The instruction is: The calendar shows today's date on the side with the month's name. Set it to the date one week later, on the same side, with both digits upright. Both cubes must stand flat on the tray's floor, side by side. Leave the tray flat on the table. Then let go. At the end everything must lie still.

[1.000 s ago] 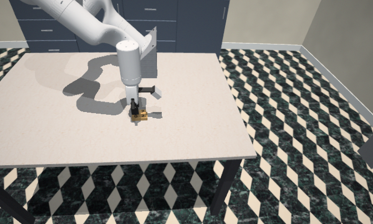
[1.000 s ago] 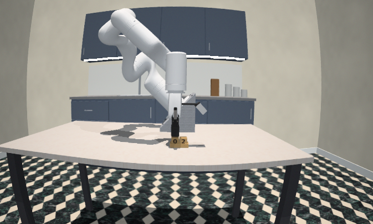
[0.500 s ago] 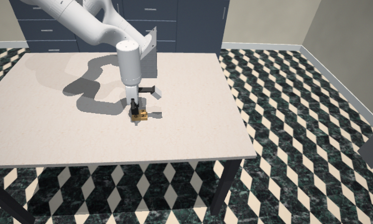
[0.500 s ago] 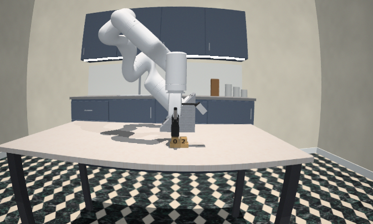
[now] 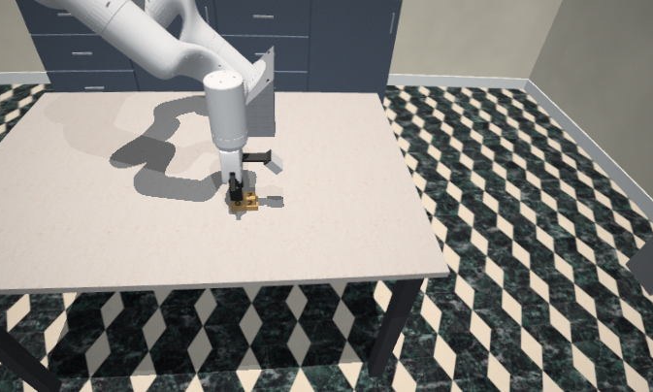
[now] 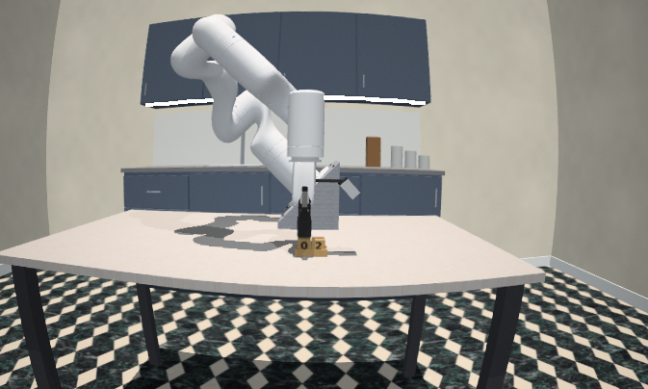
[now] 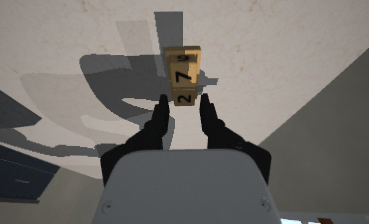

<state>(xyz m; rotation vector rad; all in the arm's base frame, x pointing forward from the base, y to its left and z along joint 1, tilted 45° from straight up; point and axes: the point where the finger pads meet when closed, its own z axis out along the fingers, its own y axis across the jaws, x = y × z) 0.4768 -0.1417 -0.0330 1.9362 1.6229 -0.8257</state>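
Right now my hand is 6 cm above the wooden tray and 2 cm to the right of it.
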